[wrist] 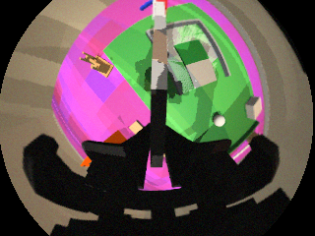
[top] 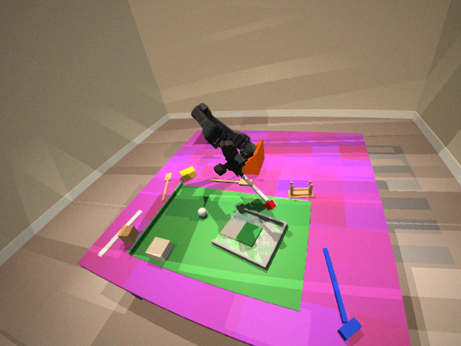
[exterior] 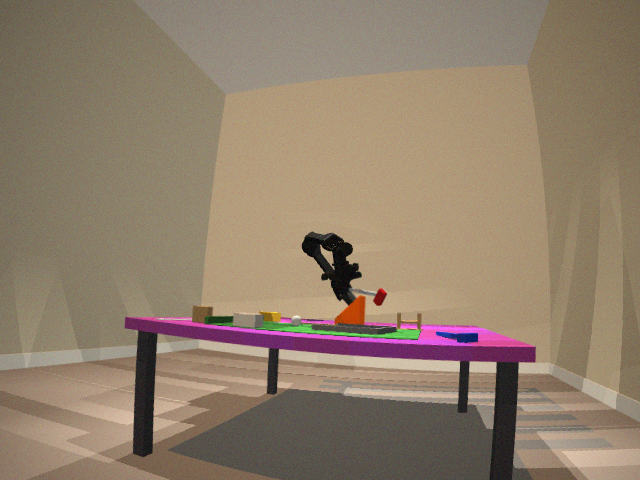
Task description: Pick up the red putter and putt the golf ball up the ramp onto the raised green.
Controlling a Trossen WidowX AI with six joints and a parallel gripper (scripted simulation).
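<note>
Right now my gripper tip is 10 cm to the right of the red putter, 7 cm short of it and 1 cm below it. The rest, counted from my gripper tip: white golf ball 17 cm ahead, 14 cm to the right, 12 cm below; then grey-framed raised platform 20 cm ahead, 13 cm to the left, 13 cm below; then green mat 22 cm ahead, 14 cm below, 2 cm to the right.
</note>
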